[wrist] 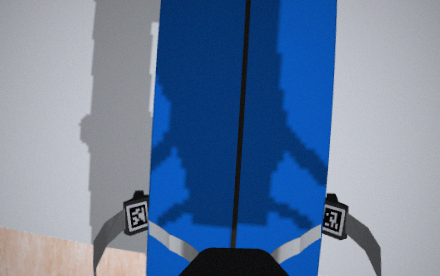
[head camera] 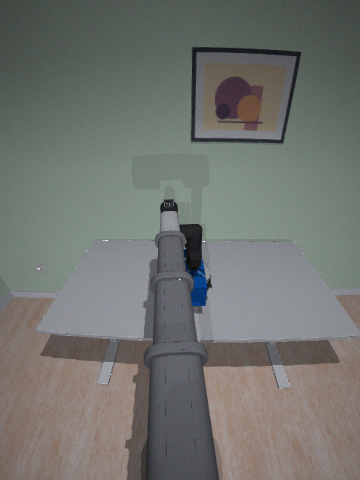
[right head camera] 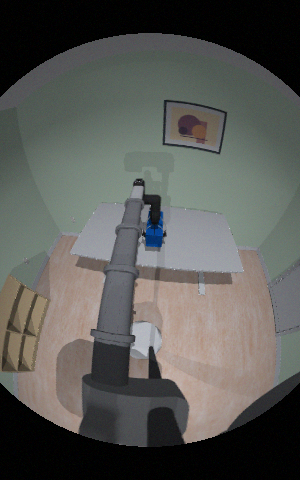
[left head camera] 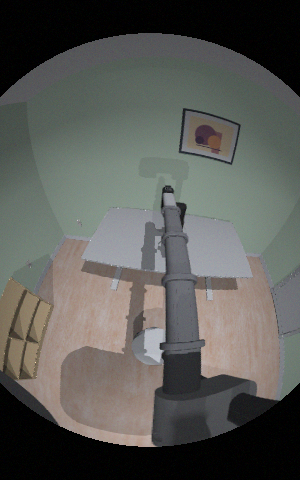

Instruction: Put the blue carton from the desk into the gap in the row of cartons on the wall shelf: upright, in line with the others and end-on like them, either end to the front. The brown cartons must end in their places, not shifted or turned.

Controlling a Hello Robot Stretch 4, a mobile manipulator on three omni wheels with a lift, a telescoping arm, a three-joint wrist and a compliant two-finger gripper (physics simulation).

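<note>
The blue carton (head camera: 199, 296) (right head camera: 154, 241) (wrist: 310, 100) has a dark line along its top. It is level, its long side running away from the robot. My gripper (head camera: 198, 283) (right head camera: 155, 234) (wrist: 235, 217) points down and is shut on it, one fingertip against each long side. The carton is over the desk (head camera: 265, 290) (left head camera: 115, 235) (right head camera: 200, 240) (wrist: 390, 125) and appears raised a little; its underside is hidden and the height is hard to tell. In the left head view the arm hides the carton. The wall shelf, its gap and the brown cartons do not show.
A framed picture (head camera: 242, 95) (left head camera: 210, 136) (right head camera: 194, 126) hangs on the green wall behind the desk. A tan compartment unit (left head camera: 7, 300) (right head camera: 6, 295) stands at the left. A grey panel (left head camera: 290, 305) (right head camera: 287, 302) is at the right edge. The telescoping arm reaches over the desk.
</note>
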